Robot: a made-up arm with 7 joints. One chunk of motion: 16 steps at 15 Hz.
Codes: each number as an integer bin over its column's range. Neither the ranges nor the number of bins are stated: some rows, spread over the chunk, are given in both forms.
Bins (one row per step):
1: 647 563 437 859 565 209 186
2: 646 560 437 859 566 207 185
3: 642 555 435 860 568 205 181
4: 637 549 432 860 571 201 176
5: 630 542 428 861 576 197 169
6: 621 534 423 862 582 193 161
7: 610 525 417 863 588 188 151
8: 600 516 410 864 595 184 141
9: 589 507 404 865 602 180 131
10: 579 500 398 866 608 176 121
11: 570 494 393 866 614 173 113
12: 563 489 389 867 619 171 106
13: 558 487 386 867 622 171 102
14: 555 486 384 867 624 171 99
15: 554 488 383 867 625 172 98
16: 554 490 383 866 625 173 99
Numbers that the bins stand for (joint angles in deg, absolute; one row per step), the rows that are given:
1: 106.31 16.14 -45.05 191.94 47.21 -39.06 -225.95
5: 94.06 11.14 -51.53 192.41 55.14 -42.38 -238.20
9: 64.51 2.80 -68.83 193.35 73.88 -47.10 -265.59
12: 45.77 -1.49 -79.64 193.83 86.13 -49.59 -283.61
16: 39.28 -1.25 -83.97 193.59 90.45 -49.04 -288.66
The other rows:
2: 105.59 15.43 -45.05 191.94 47.93 -39.61 -226.67
3: 102.71 14.24 -46.49 192.17 49.37 -40.17 -229.56
4: 99.10 12.81 -48.65 192.17 51.53 -41.28 -233.16
6: 87.57 9.23 -55.14 192.64 59.46 -43.49 -243.97
7: 79.64 7.09 -59.46 192.88 63.79 -44.88 -251.18
8: 72.43 4.95 -64.51 193.12 68.83 -45.99 -258.39
10: 57.30 1.13 -73.16 193.59 78.20 -48.21 -272.80
11: 50.81 -0.30 -76.76 193.59 82.52 -49.04 -278.57
13: 42.16 -1.96 -81.80 193.83 88.29 -49.59 -286.49
14: 40.00 -2.20 -83.25 193.83 89.73 -49.59 -288.66
15: 39.28 -1.72 -83.97 193.83 90.45 -49.32 -289.38

